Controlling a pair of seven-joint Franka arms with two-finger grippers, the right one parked.
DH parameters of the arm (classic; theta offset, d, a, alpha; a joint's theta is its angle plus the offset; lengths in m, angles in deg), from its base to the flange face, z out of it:
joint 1: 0 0.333 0 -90
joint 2: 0 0 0 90
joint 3: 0 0.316 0.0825 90
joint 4: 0 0 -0.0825 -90
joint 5: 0 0.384 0 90
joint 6: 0 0 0.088 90
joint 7: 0 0.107 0 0
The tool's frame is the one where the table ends.
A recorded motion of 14 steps. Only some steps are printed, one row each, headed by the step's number.
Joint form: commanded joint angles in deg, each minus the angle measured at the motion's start. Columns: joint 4, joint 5, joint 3, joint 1, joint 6, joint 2, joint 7.
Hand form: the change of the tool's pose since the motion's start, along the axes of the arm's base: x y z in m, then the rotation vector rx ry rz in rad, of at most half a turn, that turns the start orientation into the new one. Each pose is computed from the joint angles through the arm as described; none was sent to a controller.
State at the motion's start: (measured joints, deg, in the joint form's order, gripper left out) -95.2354 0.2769 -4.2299 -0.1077 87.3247 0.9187 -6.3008
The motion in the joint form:
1: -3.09 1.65 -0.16 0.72 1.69 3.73 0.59
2: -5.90 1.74 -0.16 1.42 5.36 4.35 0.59
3: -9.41 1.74 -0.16 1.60 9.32 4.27 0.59
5: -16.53 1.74 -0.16 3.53 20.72 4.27 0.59
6: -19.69 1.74 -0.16 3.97 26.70 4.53 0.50
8: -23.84 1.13 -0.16 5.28 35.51 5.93 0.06
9: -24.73 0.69 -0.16 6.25 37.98 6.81 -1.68
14: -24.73 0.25 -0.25 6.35 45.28 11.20 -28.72
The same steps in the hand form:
1: 0.0120 0.0087 -0.0587 0.0275 0.0878 -0.0058
2: 0.0152 0.0153 -0.0831 0.0270 0.0837 0.0041
3: 0.0135 0.0168 -0.1058 0.0258 0.0745 0.0050
5: 0.0136 0.0346 -0.1487 0.0193 0.0004 0.0335
6: 0.0136 0.0384 -0.1684 0.0161 -0.0441 0.0403
8: 0.0138 0.0500 -0.2023 0.0032 -0.1007 0.0742
9: 0.0145 0.0591 -0.2141 -0.0008 -0.1130 0.1259
14: 0.0288 0.0594 -0.2466 0.0194 -0.1602 0.6033

